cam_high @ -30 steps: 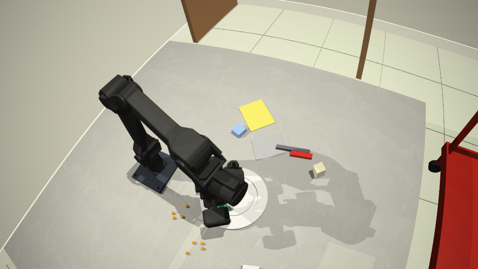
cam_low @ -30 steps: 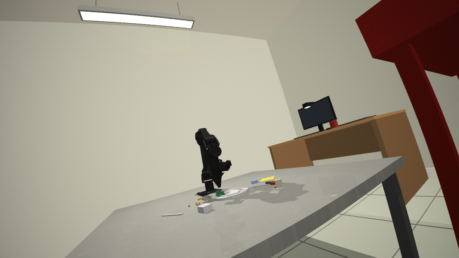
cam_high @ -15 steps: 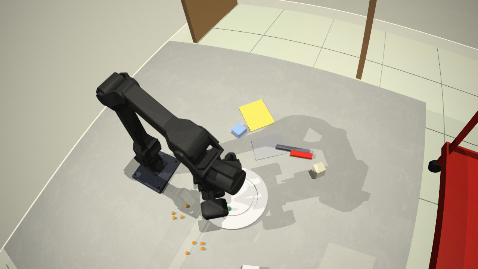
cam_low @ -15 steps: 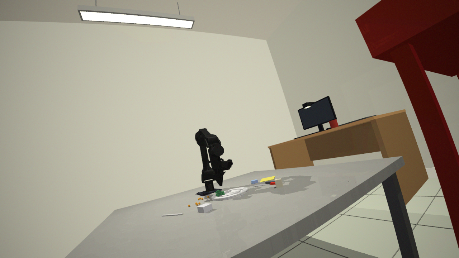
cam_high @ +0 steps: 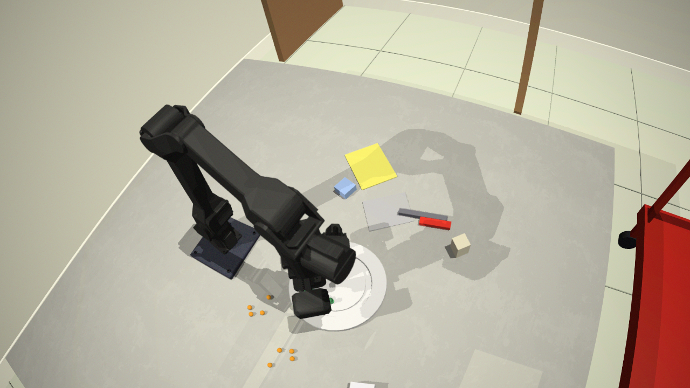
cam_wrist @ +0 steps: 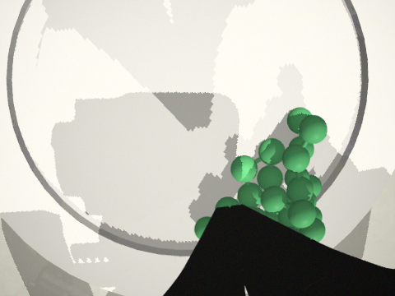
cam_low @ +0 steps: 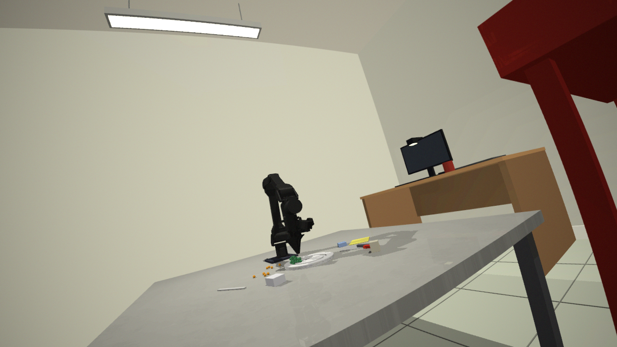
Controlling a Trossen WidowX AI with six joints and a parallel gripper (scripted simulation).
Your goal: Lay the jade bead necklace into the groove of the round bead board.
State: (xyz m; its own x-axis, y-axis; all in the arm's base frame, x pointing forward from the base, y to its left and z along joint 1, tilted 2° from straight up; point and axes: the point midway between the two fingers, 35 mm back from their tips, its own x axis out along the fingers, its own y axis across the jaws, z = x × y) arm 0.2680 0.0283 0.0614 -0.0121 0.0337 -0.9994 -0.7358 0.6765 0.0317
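My gripper tip is 3 cm to the right of the inner disc, 3 cm above it and 2 cm short of it. Also, from my gripper tip: blue cube 24 cm to the left, 11 cm behind, 3 cm below; then grey sheet 24 cm to the left, 4 cm below, 1 cm ahead; then bead board 4 cm below, 3 cm to the left, 2 cm ahead.
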